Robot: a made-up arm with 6 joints. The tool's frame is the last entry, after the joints. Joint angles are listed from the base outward. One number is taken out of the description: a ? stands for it. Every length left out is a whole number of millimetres.
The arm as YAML. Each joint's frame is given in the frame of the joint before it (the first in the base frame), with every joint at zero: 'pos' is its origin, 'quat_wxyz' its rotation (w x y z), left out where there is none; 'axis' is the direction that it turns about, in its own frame. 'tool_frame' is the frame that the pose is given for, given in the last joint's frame.
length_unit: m
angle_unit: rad
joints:
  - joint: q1
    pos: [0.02, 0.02, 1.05]
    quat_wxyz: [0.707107, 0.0, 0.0, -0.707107]
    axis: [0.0, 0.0, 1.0]
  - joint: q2
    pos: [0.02, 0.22, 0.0]
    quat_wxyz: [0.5, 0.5, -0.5, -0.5]
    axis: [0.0, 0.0, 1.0]
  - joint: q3
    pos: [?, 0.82, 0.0]
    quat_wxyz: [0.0, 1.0, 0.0, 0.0]
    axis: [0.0, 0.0, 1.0]
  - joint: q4
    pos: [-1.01, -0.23, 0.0]
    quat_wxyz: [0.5, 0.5, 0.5, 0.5]
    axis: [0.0, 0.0, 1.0]
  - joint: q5
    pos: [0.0, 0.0, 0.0]
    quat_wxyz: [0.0, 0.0, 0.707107, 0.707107]
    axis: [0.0, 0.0, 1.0]
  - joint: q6
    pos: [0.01, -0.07, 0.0]
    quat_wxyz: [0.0, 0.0, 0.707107, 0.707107]
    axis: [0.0, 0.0, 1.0]
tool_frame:
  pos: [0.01, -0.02, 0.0]
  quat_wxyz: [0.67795, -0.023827, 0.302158, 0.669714]
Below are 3 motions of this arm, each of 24 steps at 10 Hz.
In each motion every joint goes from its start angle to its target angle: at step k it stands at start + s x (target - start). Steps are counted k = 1, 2, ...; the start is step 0. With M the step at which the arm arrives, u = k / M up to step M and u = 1 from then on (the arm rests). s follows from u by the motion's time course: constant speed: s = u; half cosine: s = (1 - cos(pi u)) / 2; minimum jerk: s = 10 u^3 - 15 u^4 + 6 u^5.
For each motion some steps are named. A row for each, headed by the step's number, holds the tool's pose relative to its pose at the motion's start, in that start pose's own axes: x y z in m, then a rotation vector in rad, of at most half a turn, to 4 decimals.
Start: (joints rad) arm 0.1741 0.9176 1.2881 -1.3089 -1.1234 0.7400
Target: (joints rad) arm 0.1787 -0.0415 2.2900 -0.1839 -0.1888 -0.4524
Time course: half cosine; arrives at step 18
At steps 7, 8, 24:
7: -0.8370 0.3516 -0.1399 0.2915 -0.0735 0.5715
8: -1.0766 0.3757 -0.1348 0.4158 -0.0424 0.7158
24: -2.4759 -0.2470 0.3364 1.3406 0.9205 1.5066

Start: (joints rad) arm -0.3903 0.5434 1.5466 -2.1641 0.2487 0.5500
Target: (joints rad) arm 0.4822 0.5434 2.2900 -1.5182 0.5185 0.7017
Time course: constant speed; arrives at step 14
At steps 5, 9, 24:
5: -0.3384 -0.1385 0.1188 0.0044 0.1644 -0.1319
9: -0.5958 -0.1035 0.1852 0.1134 0.2615 -0.2324
24: -0.8234 0.0830 0.2338 0.3531 0.2924 -0.3249

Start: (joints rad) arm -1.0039 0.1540 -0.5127 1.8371 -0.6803 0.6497
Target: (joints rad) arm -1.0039 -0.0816 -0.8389 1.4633 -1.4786 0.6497
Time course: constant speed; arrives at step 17
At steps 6, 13, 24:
6: -0.0971 0.0302 0.0042 -0.0813 0.2003 -0.2176
13: -0.2133 0.0758 0.0106 -0.1820 0.4703 -0.4378
24: -0.2791 0.1065 0.0154 -0.2438 0.6399 -0.5447

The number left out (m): 0.02
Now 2 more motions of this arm.
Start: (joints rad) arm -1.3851 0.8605 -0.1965 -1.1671 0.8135 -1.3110
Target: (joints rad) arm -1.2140 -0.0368 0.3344 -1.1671 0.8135 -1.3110
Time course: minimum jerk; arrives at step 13
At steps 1, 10, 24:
1: -0.0060 -0.0035 0.0011 -0.0014 0.0011 -0.0056
10: -1.5662 0.1419 0.4064 -0.2728 0.1420 -1.2794
24: -1.6882 0.2553 0.4386 -0.2917 0.1457 -1.3991

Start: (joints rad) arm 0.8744 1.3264 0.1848 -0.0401 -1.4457 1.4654
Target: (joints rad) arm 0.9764 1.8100 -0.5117 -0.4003 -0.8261 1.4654
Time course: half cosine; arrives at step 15
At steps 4, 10, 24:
4: 0.1481 -0.0541 -0.1679 0.0425 0.0864 -0.0355
10: 0.3674 -0.3391 -0.8235 0.1772 0.3170 -0.2951
24: 0.3149 -0.4801 -1.0807 0.1995 0.3789 -0.4612

